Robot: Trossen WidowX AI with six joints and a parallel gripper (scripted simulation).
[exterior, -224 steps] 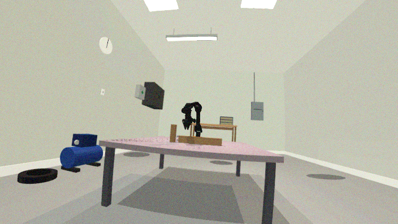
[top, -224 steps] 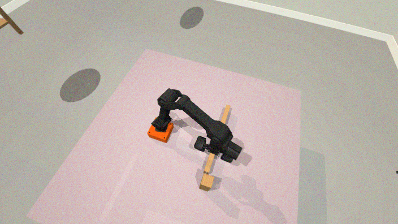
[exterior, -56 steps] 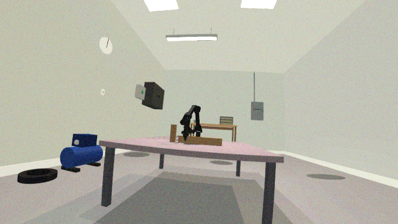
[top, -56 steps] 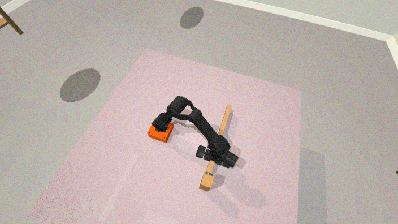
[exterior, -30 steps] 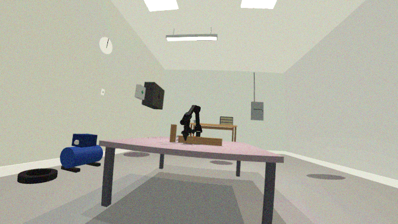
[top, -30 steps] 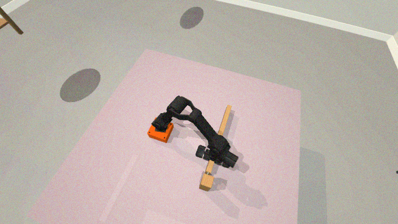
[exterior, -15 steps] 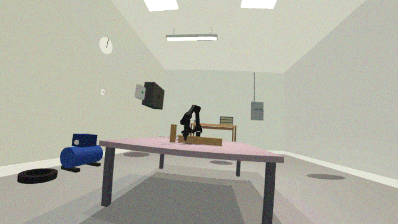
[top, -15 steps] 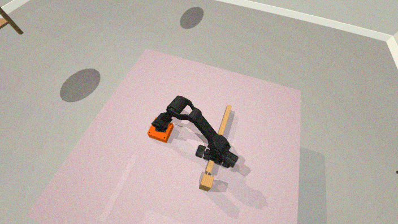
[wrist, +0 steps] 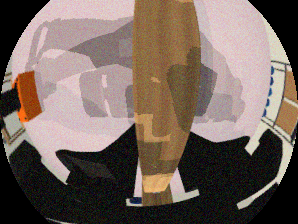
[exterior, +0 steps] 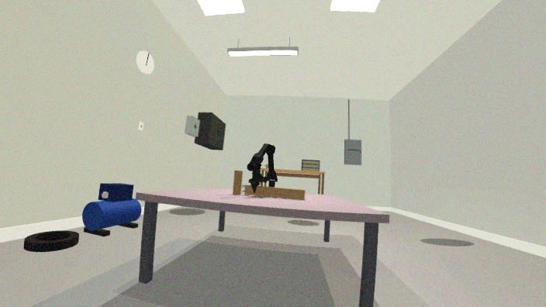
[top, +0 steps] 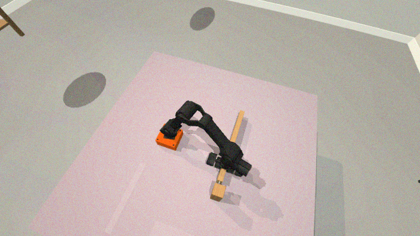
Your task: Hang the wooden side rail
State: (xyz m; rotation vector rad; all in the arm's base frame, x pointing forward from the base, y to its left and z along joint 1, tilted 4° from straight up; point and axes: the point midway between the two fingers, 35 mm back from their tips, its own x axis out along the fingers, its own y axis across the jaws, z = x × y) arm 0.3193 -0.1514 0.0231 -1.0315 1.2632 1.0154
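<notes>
The headboard post is 30 mm behind my gripper tip, 130 mm to the right of it and 60 mm above it.
</notes>
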